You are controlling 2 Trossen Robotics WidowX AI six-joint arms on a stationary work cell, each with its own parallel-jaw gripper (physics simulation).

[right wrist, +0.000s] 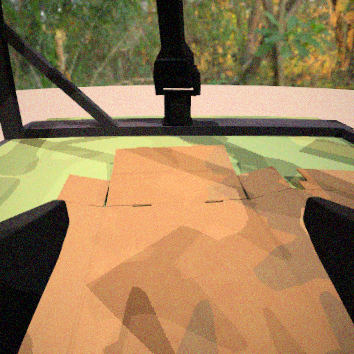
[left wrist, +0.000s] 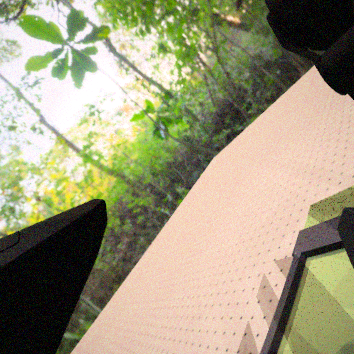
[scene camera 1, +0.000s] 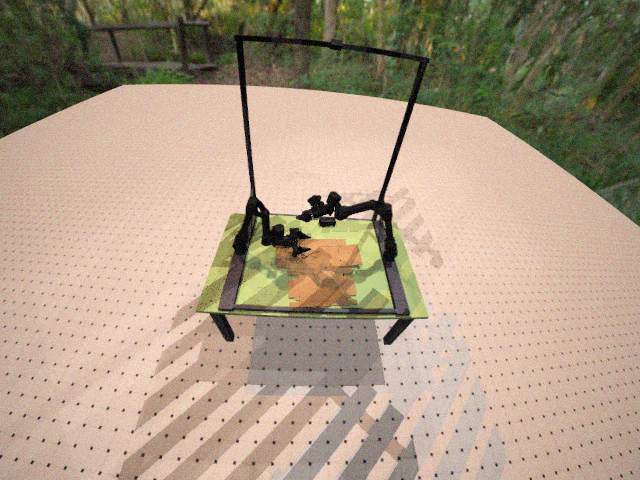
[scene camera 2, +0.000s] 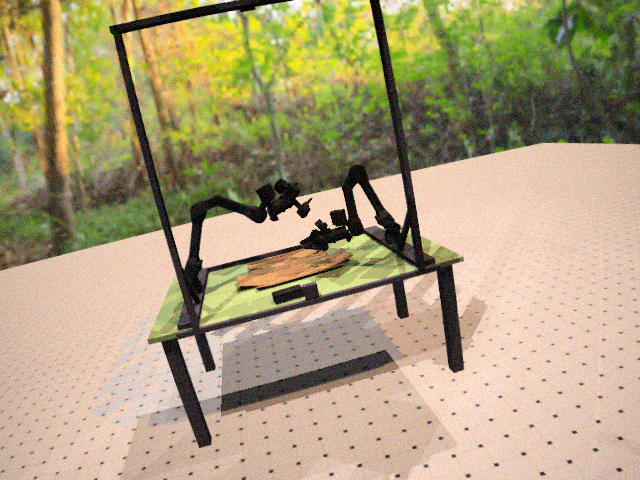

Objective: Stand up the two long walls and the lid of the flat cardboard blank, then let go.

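Pixels of known places: left gripper, fingertip midpoint: (left wrist: 224,215) (scene camera 1: 300,215) (scene camera 2: 305,190); right gripper, fingertip midpoint: (right wrist: 187,210) (scene camera 1: 310,243) (scene camera 2: 301,245); left arm's base, link origin: (right wrist: 177,121) (scene camera 1: 388,257); right arm's base, link origin: (scene camera 1: 240,250) (scene camera 2: 394,242).
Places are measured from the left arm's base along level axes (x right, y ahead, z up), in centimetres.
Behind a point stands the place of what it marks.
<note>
The brown cardboard blank (scene camera 1: 336,246) {z -1.8, x 8.7, y 32.6 cm} (scene camera 2: 289,266) {z -1.8, x -9.8, y 43.3 cm} (right wrist: 150,250) {z -1.7, x 2.8, y 39.5 cm} lies spread on the table, its panels flat or nearly flat; no wall or lid stands upright. Slots and separate flaps show at its far side in the right wrist view. My right gripper (scene camera 1: 308,243) {z 9.1, x 0.2, y 49.7 cm} (right wrist: 187,210) {z 9.1, x 0.2, y 49.7 cm} is open, low over the blank's upper left part in scene camera 1, one finger at each side of the right wrist view. My left gripper (scene camera 1: 305,209) {z 31.6, x -2.4, y 56.7 cm} (left wrist: 224,215) {z 31.6, x -2.4, y 56.7 cm} is open and empty, raised high above the table and away from the blank, which does not show in the left wrist view.
A small black box (scene camera 1: 327,221) {z 1.5, x 28.6, y 38.0 cm} (scene camera 2: 286,294) {z 0.8, x 33.2, y 37.1 cm} sits by the table edge, at the far side in scene camera 1. A tall black frame (scene camera 1: 244,103) {z 72.9, x 34.0, y 88.1 cm} (scene camera 2: 139,129) {z 68.4, x 38.0, y 3.0 cm} rises over the green table (scene camera 1: 209,294) {z -1.9, x -30.2, y 102.3 cm} (scene camera 2: 444,253) {z -1.9, x 27.0, y 103.0 cm}. Dark rails run along the work area's sides.
</note>
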